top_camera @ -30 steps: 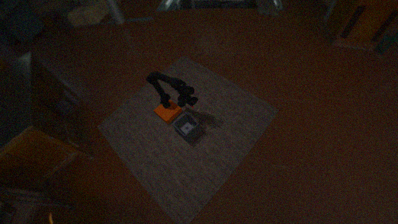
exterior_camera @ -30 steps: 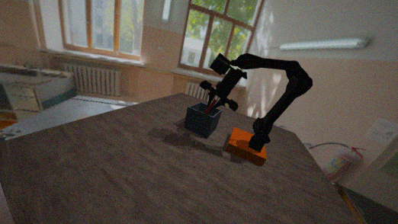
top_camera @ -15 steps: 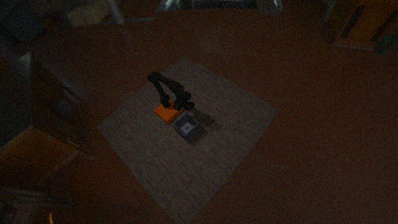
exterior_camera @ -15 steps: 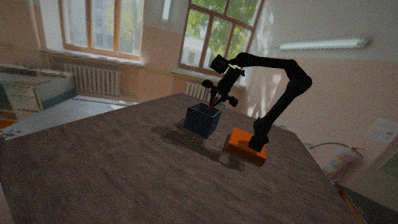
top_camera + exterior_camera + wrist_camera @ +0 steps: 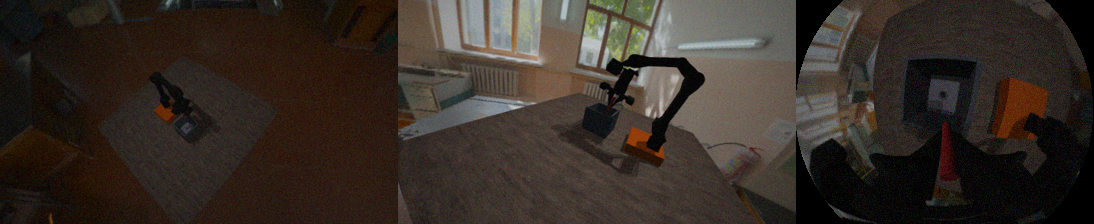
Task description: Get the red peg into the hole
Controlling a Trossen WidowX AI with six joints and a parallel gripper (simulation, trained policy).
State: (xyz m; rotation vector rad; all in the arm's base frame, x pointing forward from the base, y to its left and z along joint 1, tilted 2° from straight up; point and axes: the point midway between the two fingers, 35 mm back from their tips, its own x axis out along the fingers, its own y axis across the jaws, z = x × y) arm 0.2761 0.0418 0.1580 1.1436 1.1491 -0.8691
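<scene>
The pale plate is 50 mm ahead of my gripper tip, 40 mm to the right of it and 130 mm below it. Round my gripper tip: red peg: 20 mm above.
</scene>
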